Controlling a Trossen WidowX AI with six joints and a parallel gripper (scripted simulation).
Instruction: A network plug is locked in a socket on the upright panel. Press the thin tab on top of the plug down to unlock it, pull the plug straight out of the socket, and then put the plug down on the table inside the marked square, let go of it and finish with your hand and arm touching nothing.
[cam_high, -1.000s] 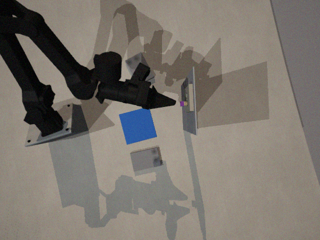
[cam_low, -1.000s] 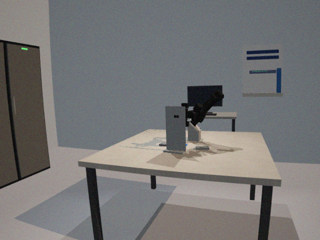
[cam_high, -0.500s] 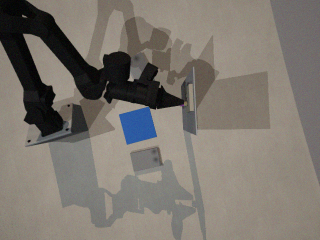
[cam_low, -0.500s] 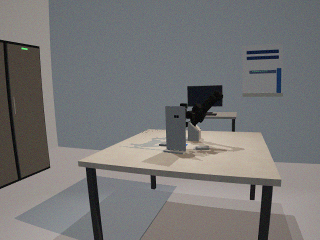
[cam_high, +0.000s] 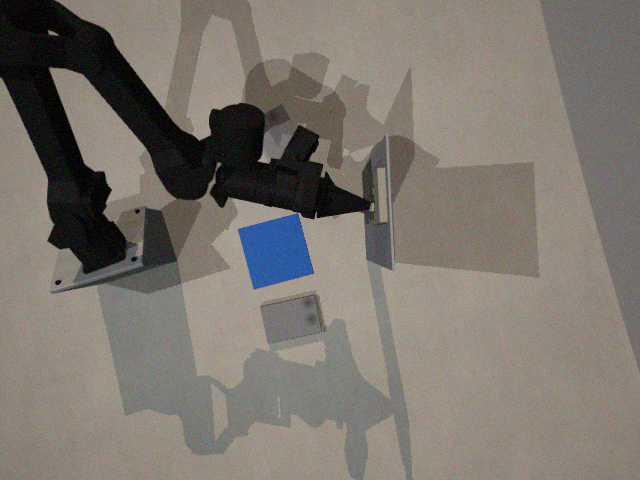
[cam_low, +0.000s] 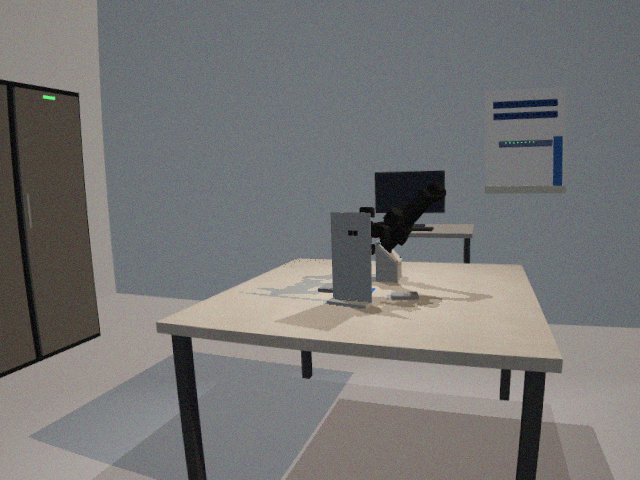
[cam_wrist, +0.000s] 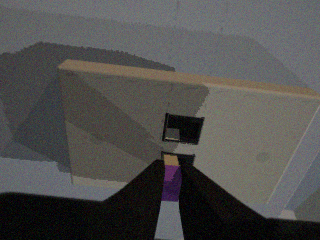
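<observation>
The blue marked square is 17 cm behind my gripper tip, 1 cm to the right of it and 27 cm below it. From my gripper tip the other things lie so: upright panel: 2 cm ahead, 11 cm below.
</observation>
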